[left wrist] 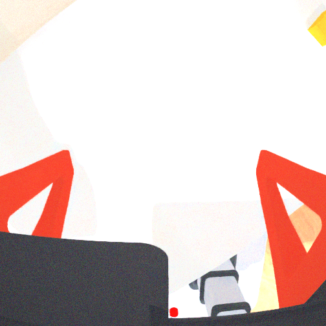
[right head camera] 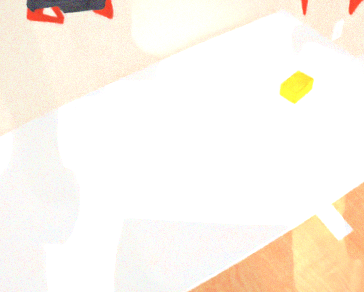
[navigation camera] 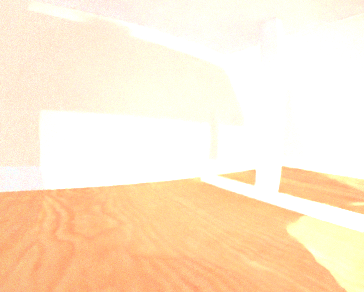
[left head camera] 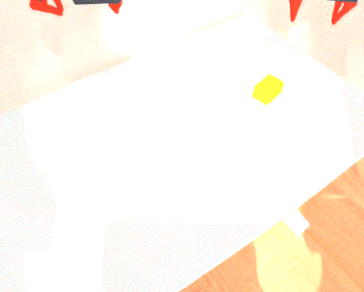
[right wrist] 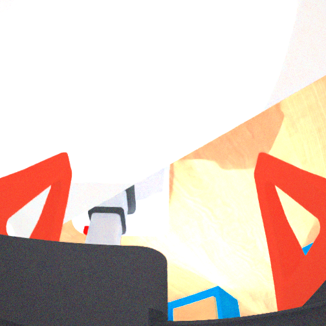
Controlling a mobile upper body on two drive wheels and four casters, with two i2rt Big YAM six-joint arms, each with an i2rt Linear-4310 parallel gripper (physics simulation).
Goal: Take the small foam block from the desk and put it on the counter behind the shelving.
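Frame: origin at the left arm's base, x ahead, y left, z up, level; metres.
Where they show: left gripper, between the fingertips: [right head camera: 86, 17] [left head camera: 89, 11]; right gripper, between the fingertips: [right head camera: 327, 13] [left head camera: 312, 21].
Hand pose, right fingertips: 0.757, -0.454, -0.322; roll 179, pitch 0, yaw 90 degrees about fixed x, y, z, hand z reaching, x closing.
After its pixels a point has its place, as x, y, z.
A small yellow foam block [left head camera: 268, 89] {0.877, -0.432, -0.645} [right head camera: 296, 87] {0.874, -0.434, -0.645} lies on the white desk [left head camera: 165, 150] {0.664, -0.115, -0.690} [right head camera: 190, 160] {0.629, -0.130, -0.690} toward its far right part. A corner of the block [left wrist: 319, 29] also shows at the upper right edge of the left wrist view. My left gripper [left head camera: 75, 6] {0.601, -0.006, -0.215} [right head camera: 71, 12] [left wrist: 164, 160] is open and empty, over the left far side, well apart from the block. My right gripper [left head camera: 317, 10] [right head camera: 327, 7] {0.757, -0.454, -0.322} [right wrist: 162, 162] is open and empty, beyond the block at the top right of the head views. The block does not show in the right wrist view. The counter and shelving cannot be made out.
Wooden floor [left head camera: 330, 240] {0.677, -0.873, -1.410} [right head camera: 250, 270] {0.553, -0.317, -1.410} [right wrist: 215, 200] [navigation camera: 125, 235] {0.707, -0.106, -1.410} shows past the desk edge. A blue-edged object [right wrist: 229, 302] stands low in the right wrist view. A white post [navigation camera: 268, 150] {0.994, -0.527, -1.224} rises from a white floor bar [navigation camera: 320, 212] in the navigation view. The pictures are strongly overexposed.
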